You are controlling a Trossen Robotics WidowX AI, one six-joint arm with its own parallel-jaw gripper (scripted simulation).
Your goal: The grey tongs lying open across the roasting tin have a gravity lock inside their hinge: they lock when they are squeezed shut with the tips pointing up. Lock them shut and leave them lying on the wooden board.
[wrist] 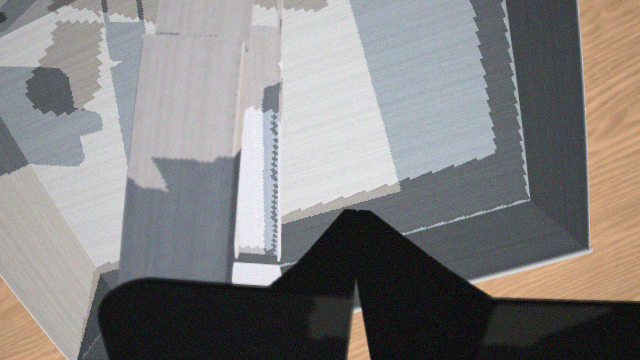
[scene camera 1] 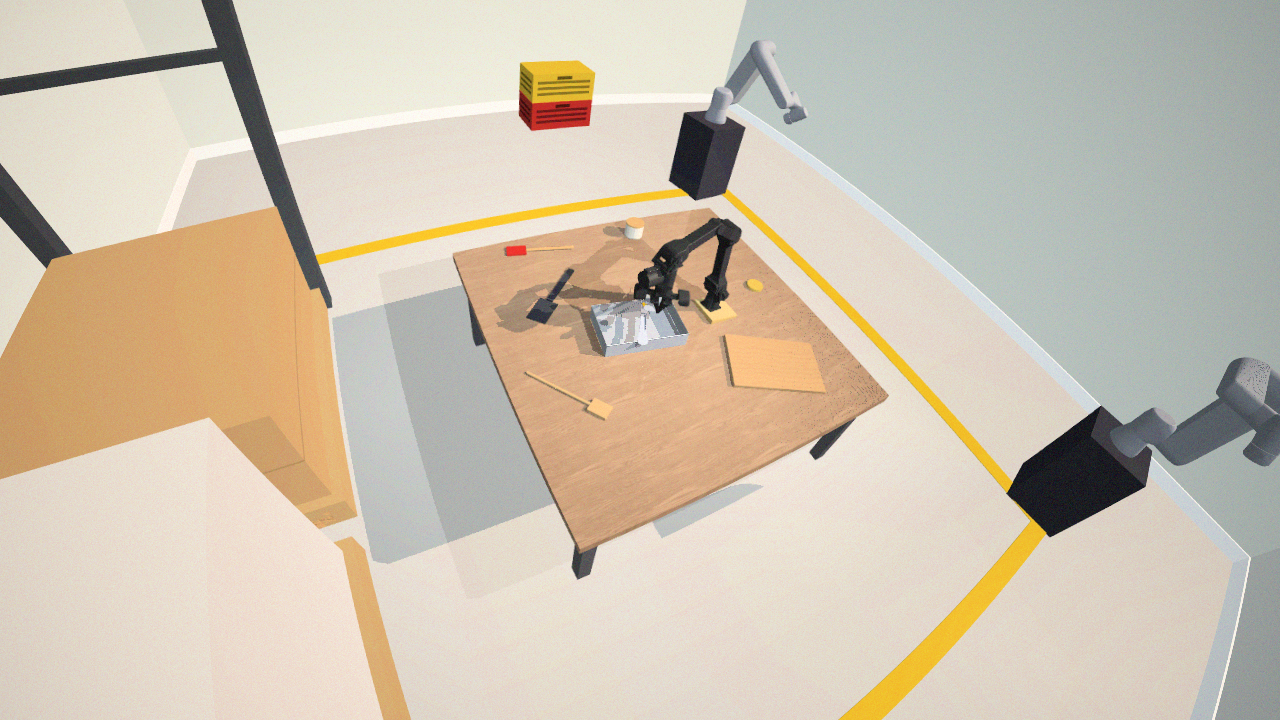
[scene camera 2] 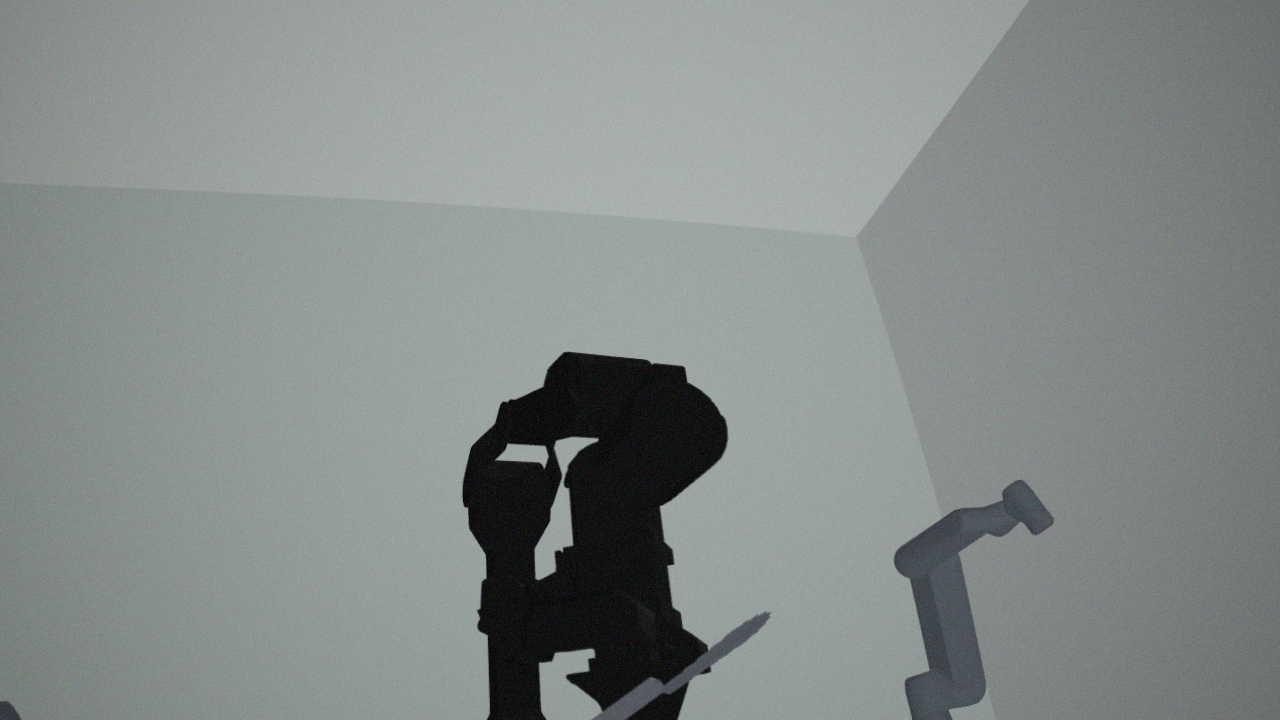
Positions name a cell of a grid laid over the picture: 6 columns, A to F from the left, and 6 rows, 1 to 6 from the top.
Labels:
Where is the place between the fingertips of the gripper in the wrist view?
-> D4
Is the gripper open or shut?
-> Shut.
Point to a wooden board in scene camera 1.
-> D4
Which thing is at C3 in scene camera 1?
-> A black spatula.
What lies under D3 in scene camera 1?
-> The gripper.

